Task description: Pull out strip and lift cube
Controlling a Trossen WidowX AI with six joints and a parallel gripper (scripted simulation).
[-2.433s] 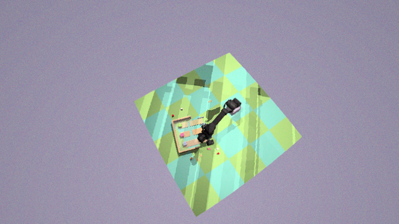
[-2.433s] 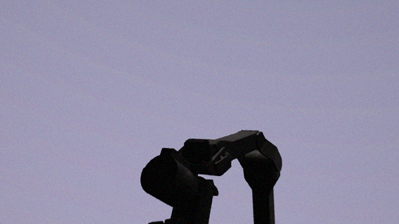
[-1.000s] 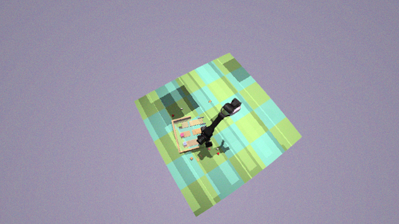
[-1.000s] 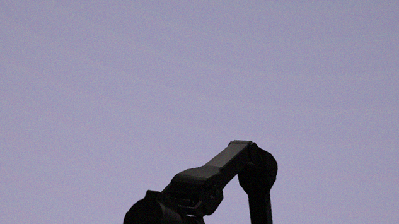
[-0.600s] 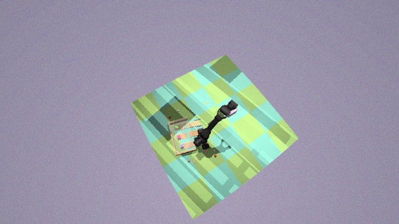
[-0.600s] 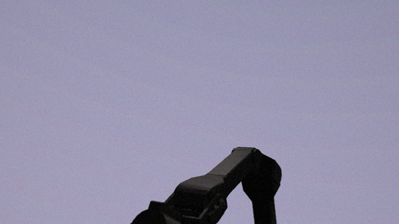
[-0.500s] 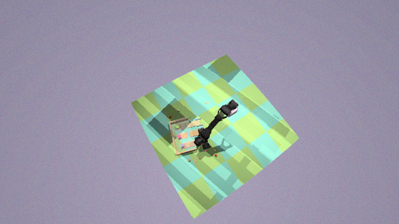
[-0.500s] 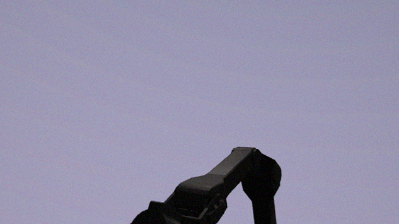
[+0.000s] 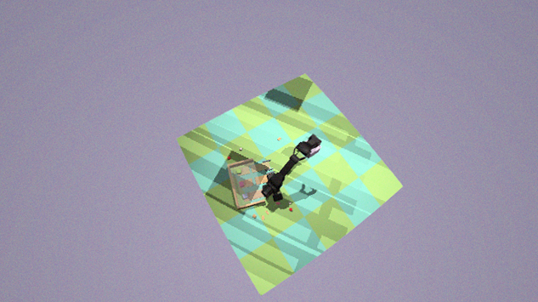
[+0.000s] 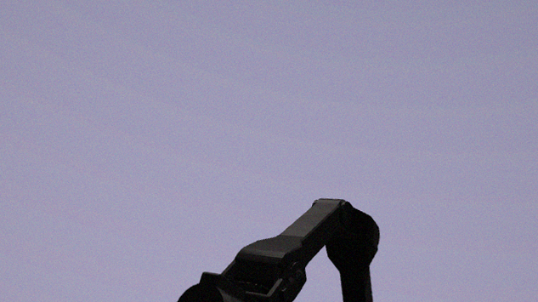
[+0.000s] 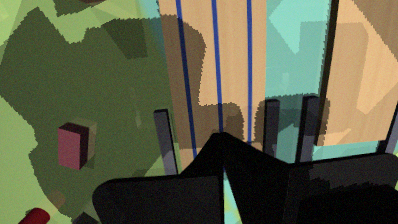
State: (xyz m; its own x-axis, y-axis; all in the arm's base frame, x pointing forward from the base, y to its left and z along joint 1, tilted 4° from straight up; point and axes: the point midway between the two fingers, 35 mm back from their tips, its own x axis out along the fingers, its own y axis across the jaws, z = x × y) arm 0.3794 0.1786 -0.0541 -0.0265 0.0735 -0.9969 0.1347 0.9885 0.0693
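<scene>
The strip is 100 mm ahead of my gripper tip and 10 mm to the right of it.
</scene>
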